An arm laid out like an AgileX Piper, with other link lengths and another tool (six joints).
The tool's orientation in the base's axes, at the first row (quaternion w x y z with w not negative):
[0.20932, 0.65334, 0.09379, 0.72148]
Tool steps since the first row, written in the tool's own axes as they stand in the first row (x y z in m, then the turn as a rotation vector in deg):
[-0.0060, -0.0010, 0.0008, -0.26, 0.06, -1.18]
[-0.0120, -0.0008, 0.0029, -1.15, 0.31, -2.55]
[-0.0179, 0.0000, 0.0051, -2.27, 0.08, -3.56]
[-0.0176, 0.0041, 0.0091, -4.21, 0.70, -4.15]
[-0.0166, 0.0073, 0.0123, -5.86, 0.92, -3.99]
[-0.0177, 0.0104, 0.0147, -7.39, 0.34, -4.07]
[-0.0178, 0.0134, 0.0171, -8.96, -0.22, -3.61]
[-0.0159, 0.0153, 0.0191, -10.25, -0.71, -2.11]
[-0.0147, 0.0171, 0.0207, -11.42, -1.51, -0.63]
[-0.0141, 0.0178, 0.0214, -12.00, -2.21, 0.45]
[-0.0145, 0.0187, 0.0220, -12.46, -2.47, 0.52]
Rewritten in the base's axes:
[0.0013, -0.0018, -0.0057, -1.15, 0.00, -0.36]
[0.0037, -0.0048, -0.0108, -2.49, -0.41, -1.24]
[0.0061, -0.0083, -0.0155, -3.38, -0.54, -2.48]
[0.0092, -0.0124, -0.0131, -3.95, -1.84, -4.05]
[0.0117, -0.0153, -0.0104, -3.74, -2.76, -5.43]
[0.0136, -0.0189, -0.0098, -3.62, -2.88, -7.06]
[0.0154, -0.0219, -0.0084, -2.98, -3.11, -8.65]
[0.0169, -0.0231, -0.0057, -1.34, -3.43, -9.82]
[0.0181, -0.0244, -0.0036, 0.32, -3.41, -11.02]
[0.0186, -0.0249, -0.0027, 1.54, -3.18, -11.69]
[0.0191, -0.0259, -0.0026, 1.68, -3.15, -12.20]

